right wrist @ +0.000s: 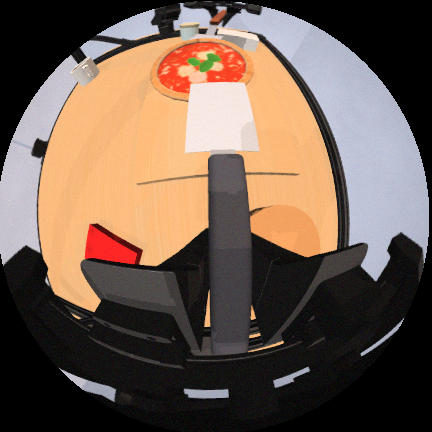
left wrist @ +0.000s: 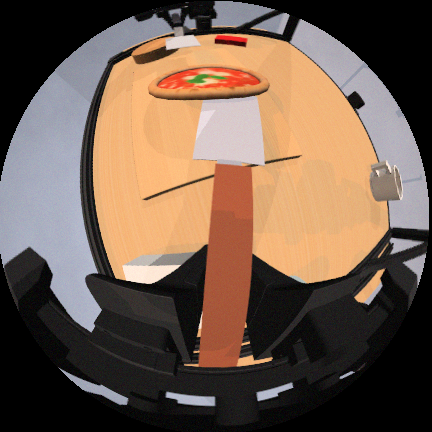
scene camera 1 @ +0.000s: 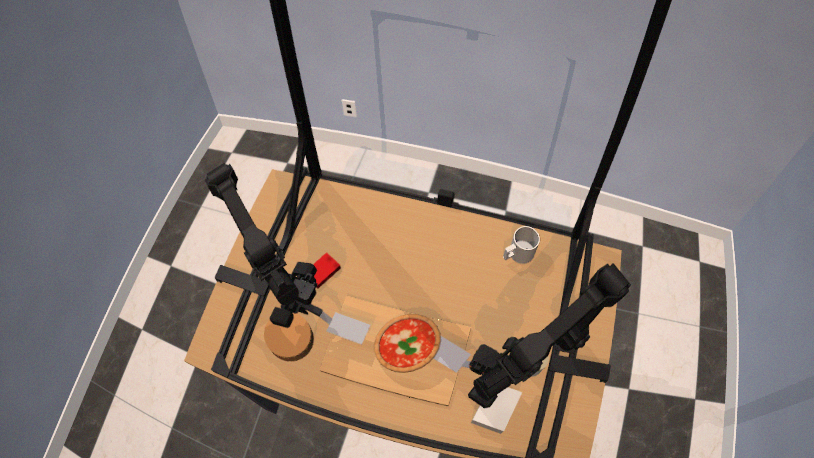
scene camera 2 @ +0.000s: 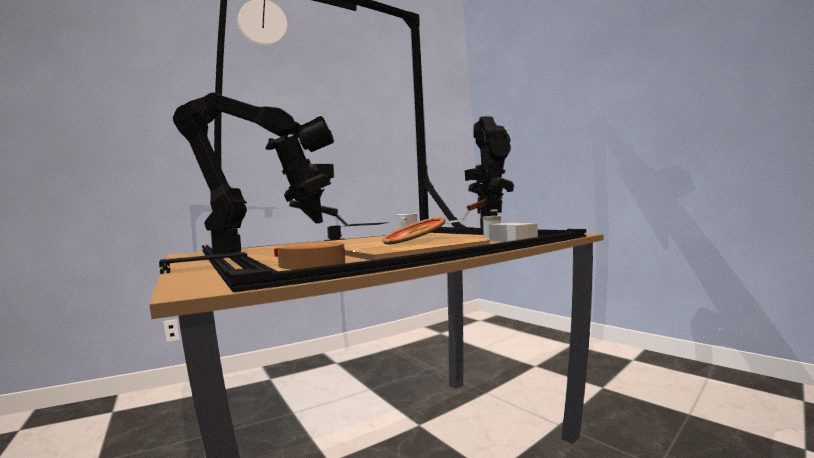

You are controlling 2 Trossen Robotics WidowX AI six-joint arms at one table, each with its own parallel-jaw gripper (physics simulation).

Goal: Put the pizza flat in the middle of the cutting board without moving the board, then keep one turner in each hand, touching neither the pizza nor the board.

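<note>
The pizza [scene camera 1: 407, 342] [scene camera 2: 414, 230] [left wrist: 209, 82] [right wrist: 202, 70] is tilted over the wooden cutting board [scene camera 1: 358, 364] [scene camera 2: 370, 250] [left wrist: 165, 170], its right side raised in scene camera 2; whether its low edge touches the board is unclear. My left gripper [scene camera 2: 490, 206] [left wrist: 222, 250] is shut on the brown-handled turner [scene camera 1: 453, 354] [left wrist: 230, 130], whose blade meets the pizza's raised edge. My right gripper [scene camera 1: 294, 304] [scene camera 2: 314, 211] [right wrist: 222, 232] is shut on the dark-handled turner [scene camera 1: 348, 327] [scene camera 2: 367, 223] [right wrist: 220, 117], whose blade hangs above the board, apart from the pizza.
A brown round block [scene camera 1: 287, 337] [scene camera 2: 311, 256] and a red block [scene camera 1: 326, 269] lie near the right arm. A white box [scene camera 1: 498, 411] [scene camera 2: 514, 231] and a pale jar [scene camera 2: 490, 225] [right wrist: 189, 31] stand near the left arm. A mug [scene camera 1: 523, 246] stands farther back.
</note>
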